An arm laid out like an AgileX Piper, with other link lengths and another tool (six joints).
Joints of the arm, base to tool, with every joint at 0 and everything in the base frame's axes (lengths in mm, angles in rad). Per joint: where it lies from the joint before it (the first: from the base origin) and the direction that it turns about. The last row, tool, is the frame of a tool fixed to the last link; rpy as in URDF.
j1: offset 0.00 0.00 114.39 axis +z
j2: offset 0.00 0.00 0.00 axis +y
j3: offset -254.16 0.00 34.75 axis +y
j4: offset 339.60 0.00 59.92 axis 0.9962 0 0.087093
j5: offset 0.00 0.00 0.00 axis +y
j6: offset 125.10 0.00 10.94 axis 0.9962 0 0.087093
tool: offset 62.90 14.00 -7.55 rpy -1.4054 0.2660 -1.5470
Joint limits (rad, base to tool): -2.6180..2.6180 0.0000..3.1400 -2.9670..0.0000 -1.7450..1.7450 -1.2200..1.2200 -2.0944..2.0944
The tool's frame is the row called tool.
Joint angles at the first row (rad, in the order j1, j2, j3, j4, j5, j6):
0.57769, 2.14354, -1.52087, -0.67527, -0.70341, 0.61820
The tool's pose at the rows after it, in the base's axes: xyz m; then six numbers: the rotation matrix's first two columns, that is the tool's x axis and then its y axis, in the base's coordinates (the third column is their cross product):
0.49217, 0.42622, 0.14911, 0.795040, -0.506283, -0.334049, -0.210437, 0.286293, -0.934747
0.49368, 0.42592, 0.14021, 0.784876, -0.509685, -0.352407, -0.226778, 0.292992, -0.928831
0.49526, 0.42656, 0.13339, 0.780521, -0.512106, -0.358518, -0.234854, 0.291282, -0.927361
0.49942, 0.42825, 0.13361, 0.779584, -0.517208, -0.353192, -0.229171, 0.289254, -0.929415
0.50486, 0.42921, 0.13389, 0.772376, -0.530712, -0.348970, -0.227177, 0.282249, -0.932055
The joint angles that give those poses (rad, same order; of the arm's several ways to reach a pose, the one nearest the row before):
0.57769, 2.16084, -1.52089, -0.64720, -0.71731, 0.61366
0.57770, 2.17756, -1.52085, -0.63053, -0.72151, 0.61363
0.57770, 2.19355, -1.52774, -0.62680, -0.72150, 0.61364
0.57770, 2.20710, -1.55036, -0.62680, -0.71158, 0.61124
0.57770, 2.21775, -1.57435, -0.62681, -0.68617, 0.61126

